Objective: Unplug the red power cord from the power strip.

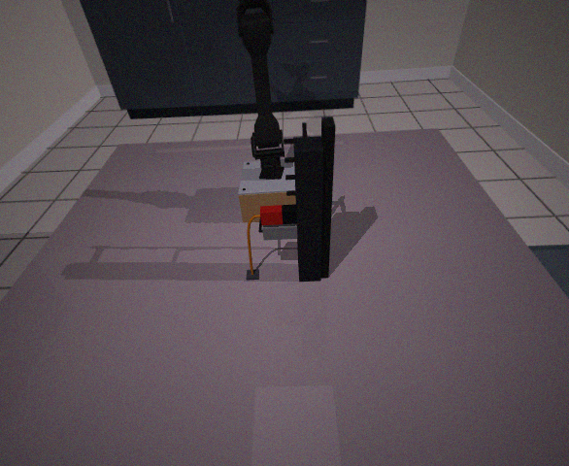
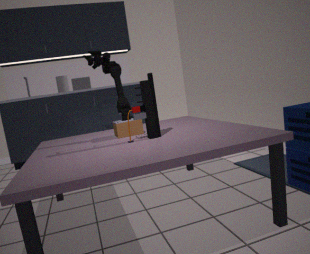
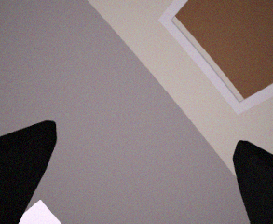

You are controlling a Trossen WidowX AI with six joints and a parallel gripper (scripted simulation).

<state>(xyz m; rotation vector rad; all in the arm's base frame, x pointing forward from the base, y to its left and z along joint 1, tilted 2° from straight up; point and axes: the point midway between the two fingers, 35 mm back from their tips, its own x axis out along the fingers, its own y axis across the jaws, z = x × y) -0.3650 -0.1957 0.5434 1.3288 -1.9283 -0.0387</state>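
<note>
Right now my gripper tip is 68 cm short of the red plug, 46 cm above it and 31 cm to the right of it. The rest, counted from my gripper tip: black power strip: 67 cm ahead, 48 cm below, 38 cm to the left; then grey plug: 68 cm ahead, 51 cm below, 31 cm to the left.
</note>
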